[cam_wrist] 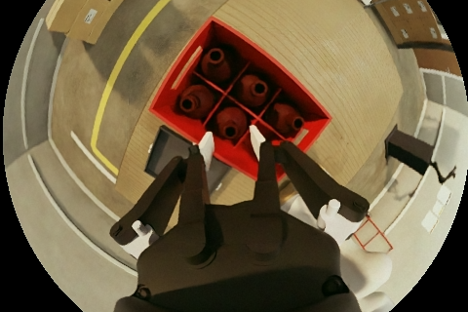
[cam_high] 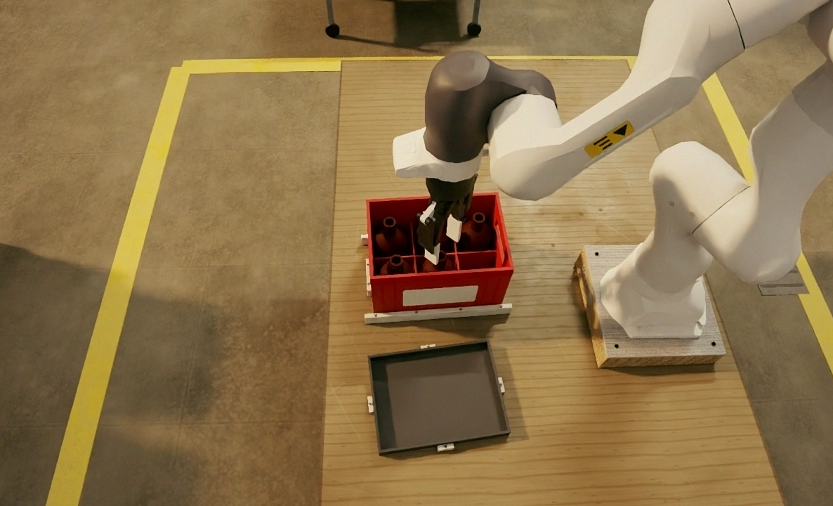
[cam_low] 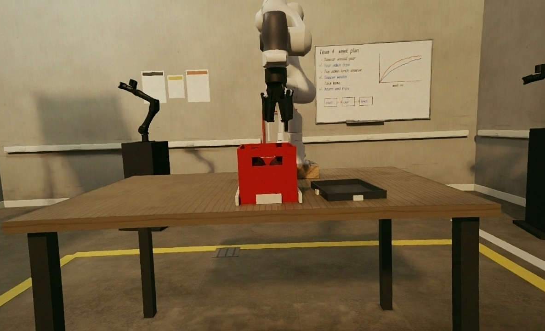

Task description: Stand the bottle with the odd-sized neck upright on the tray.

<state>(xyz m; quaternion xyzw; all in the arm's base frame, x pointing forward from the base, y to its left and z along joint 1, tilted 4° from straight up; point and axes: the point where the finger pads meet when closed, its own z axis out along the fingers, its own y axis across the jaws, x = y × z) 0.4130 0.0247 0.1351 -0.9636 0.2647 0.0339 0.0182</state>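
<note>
Right now the glass bottle is 130 mm below my hand. Also, from my hand: crate (140 mm below, 40 mm to the right, 10 mm ahead); then dark tray (230 mm to the left, 210 mm below, 30 mm behind).
</note>
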